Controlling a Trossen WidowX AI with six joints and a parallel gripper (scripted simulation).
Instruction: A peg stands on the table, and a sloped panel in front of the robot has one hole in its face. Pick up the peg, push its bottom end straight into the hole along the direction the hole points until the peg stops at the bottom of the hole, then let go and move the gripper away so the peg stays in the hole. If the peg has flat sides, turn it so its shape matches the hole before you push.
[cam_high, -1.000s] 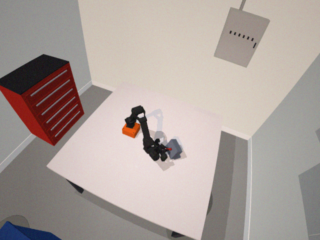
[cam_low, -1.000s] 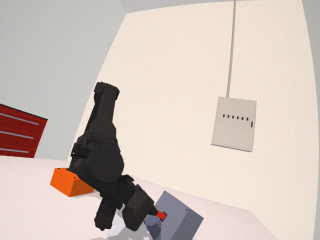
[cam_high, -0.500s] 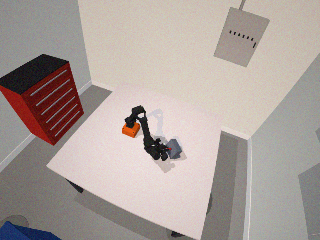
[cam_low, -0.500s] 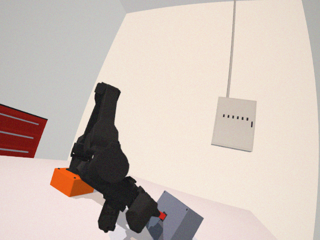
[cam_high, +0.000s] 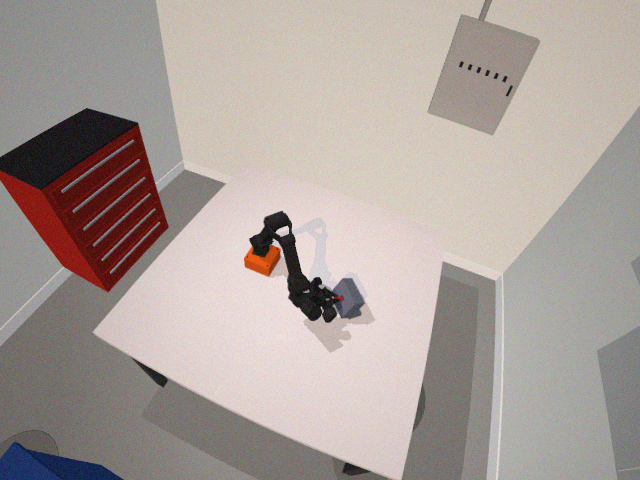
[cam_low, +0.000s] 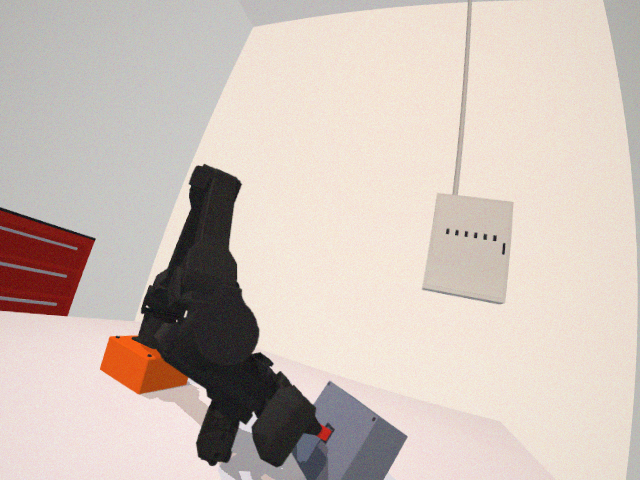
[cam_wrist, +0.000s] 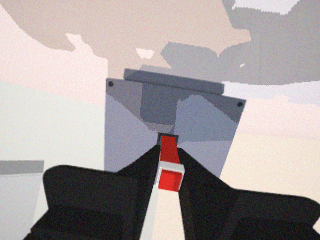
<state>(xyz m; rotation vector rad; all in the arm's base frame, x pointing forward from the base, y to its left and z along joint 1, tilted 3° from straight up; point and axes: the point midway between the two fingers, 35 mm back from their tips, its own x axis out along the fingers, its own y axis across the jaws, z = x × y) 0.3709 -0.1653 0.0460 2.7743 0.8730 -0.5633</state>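
Right now my gripper tip is 10 mm past the red square peg and 10 mm to the left of it. Also, from my gripper tip: grey sloped panel (30 mm ahead, 20 mm to the left, 20 mm below).
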